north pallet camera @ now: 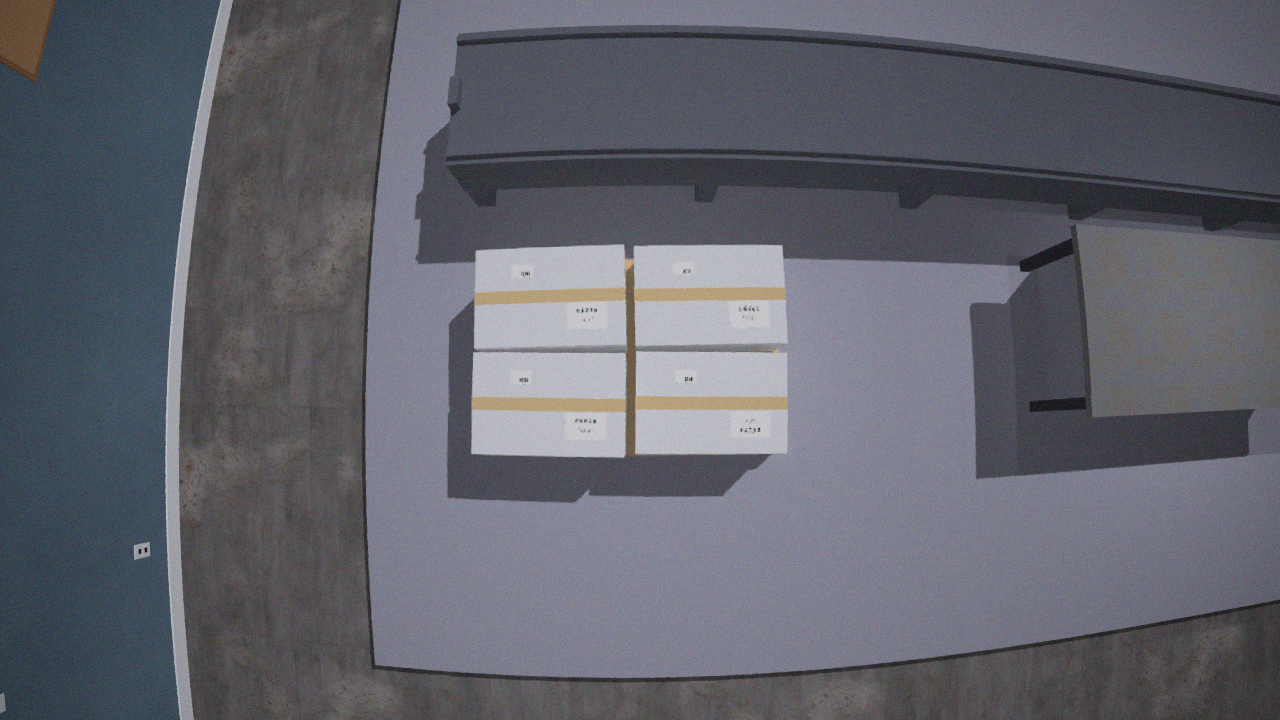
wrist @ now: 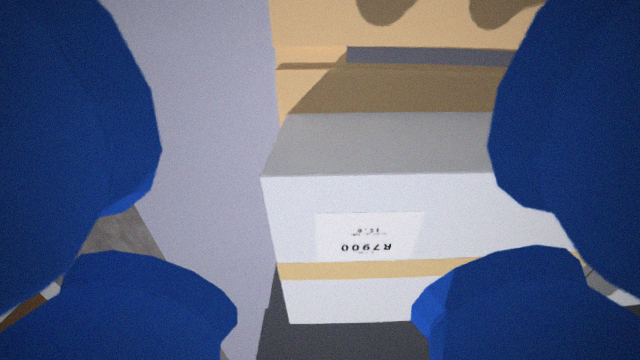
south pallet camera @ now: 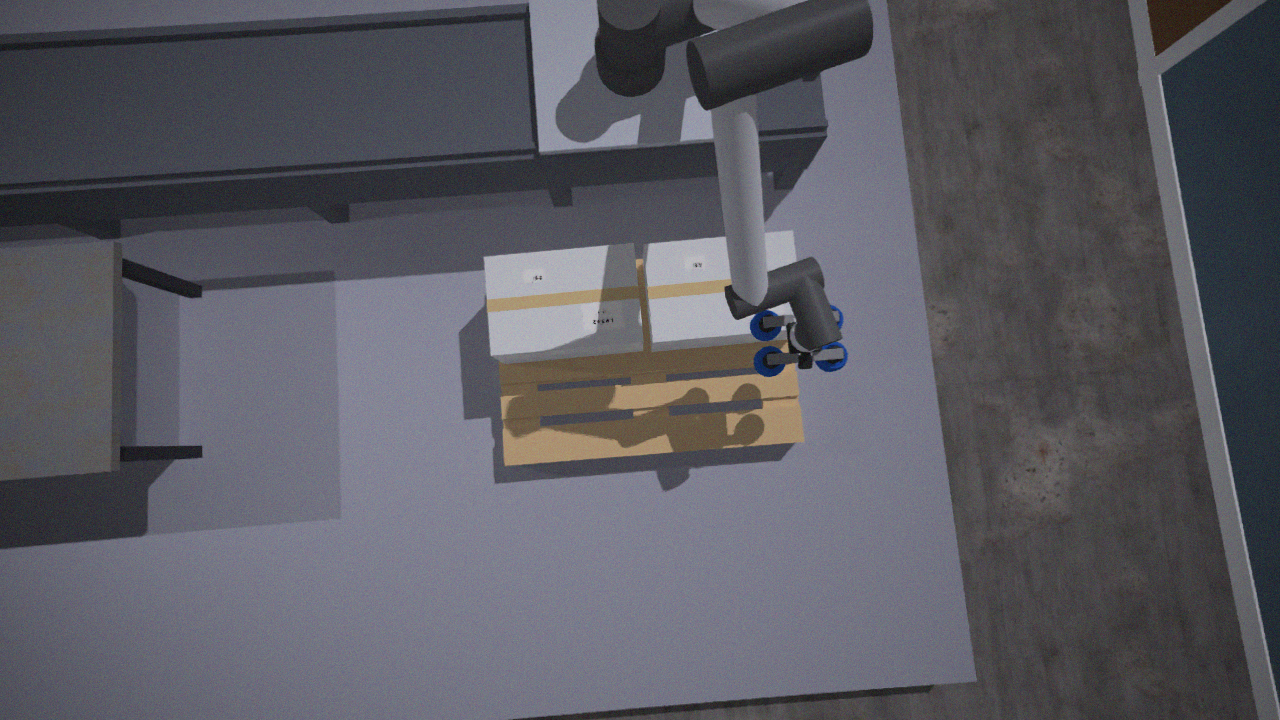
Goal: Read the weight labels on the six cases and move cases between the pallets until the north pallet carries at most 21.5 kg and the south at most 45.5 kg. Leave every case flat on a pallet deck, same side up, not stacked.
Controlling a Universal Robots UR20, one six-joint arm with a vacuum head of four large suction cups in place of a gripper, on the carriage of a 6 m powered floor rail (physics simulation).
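Frame: origin at the arm's base, x ahead, y left, z up, level; centimetres.
Seen in the pictures: hand, tool point: [wrist: 324, 236]; arm's base, link origin: [south pallet camera: 630, 64].
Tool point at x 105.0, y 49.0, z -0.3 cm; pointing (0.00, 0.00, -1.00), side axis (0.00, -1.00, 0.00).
Note:
Offsets run from my tool point to a thing's top centre. Level surfaces: height alone.
On the south pallet [south pallet camera: 537, 452] [wrist: 310, 30], a left white case @(dx -24.9, dy -80.7, dz -15.8 cm) [south pallet camera: 563, 335] and a right white case @(dx -25.1, dy -21.0, dz -16.0 cm) [south pallet camera: 684, 317] [wrist: 450, 210] lie flat, side by side, along the rail side. In the wrist view the right case's label reads R7900, upside down; its weight line is too small to read surely. My vacuum head [south pallet camera: 799, 342] [wrist: 322, 200] hangs above that case's outer front corner, with no case on its cups. On the north pallet [north pallet camera: 630, 265], white cases lie flat two by two: upper left [north pallet camera: 550, 331], upper right [north pallet camera: 684, 326], lower left [north pallet camera: 537, 434], lower right [north pallet camera: 684, 434]. Their labels are too small to read.
The floor rail [north pallet camera: 716, 98] [south pallet camera: 268, 107] runs behind both pallets, with the arm's carriage [south pallet camera: 572, 134] on it by the south pallet. A table @(dz -3.7 cm) [north pallet camera: 1172, 322] [south pallet camera: 53, 358] stands between the pallets.

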